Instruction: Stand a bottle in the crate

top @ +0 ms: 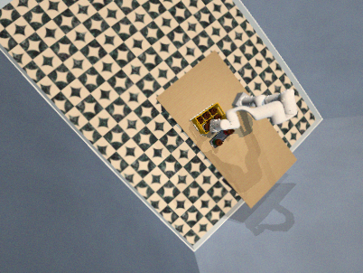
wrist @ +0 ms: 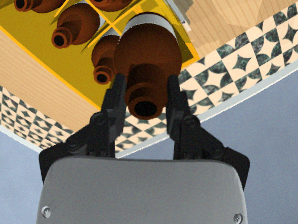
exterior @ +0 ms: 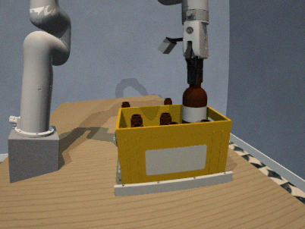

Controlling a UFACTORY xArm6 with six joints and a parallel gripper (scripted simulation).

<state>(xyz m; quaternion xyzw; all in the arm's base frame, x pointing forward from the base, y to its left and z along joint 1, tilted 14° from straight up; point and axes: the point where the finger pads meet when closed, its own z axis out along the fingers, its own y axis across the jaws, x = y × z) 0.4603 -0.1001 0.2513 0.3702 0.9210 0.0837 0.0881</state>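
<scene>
The yellow crate is 18 cm below my hand, 9 cm behind it and 4 cm to the right of it. Also, from my hand: grey tray (26 cm below, 21 cm to the left, 11 cm behind).
</scene>
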